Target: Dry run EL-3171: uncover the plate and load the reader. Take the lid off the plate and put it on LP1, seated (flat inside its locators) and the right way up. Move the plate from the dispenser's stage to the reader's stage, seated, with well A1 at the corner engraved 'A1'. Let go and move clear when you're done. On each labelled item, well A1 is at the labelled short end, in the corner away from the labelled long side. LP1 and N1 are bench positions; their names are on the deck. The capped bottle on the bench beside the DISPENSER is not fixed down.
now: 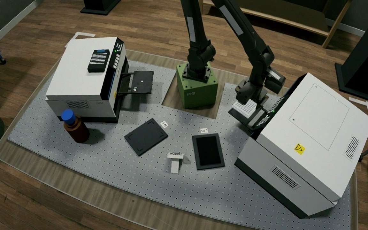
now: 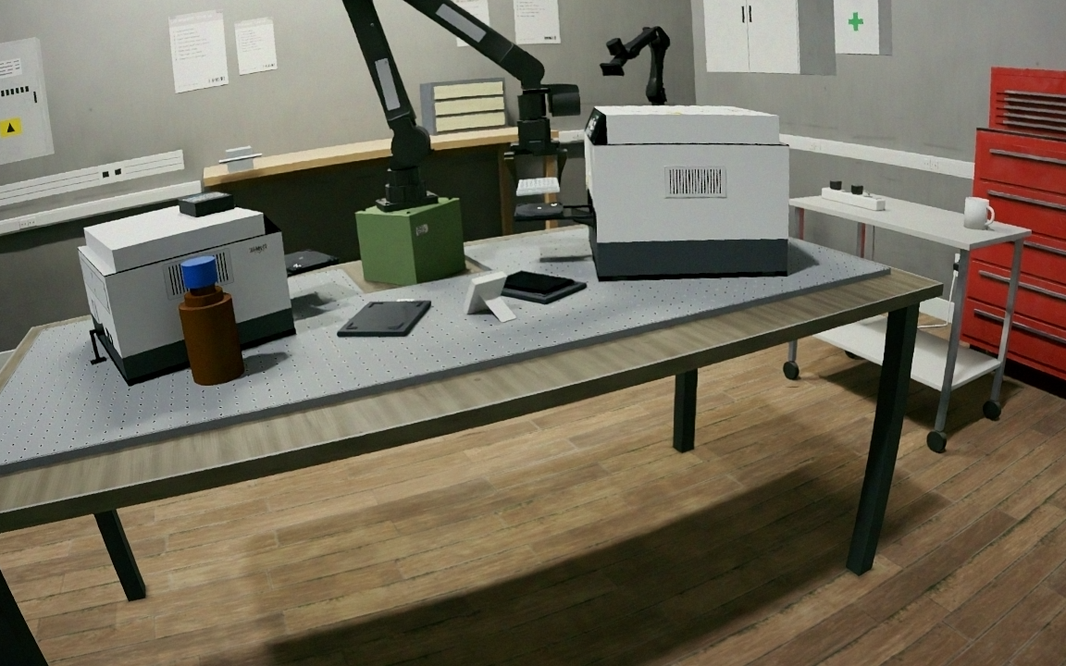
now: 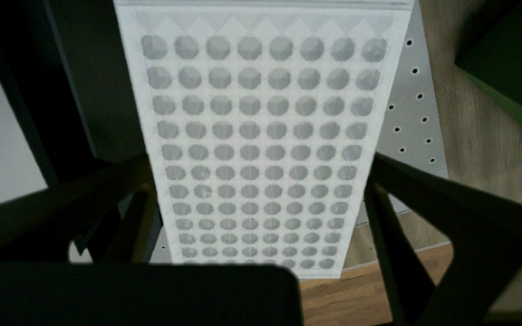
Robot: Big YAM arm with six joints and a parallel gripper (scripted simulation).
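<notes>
The well plate lies right at my hand. From my hand the other things lie so: LP1 pad 190 mm ahead, 110 mm to the right, 160 mm below; then dark lid 190 mm ahead, 110 mm to the right, 150 mm below; then N1 nest 210 mm ahead, 400 mm to the right, 160 mm below.
</notes>
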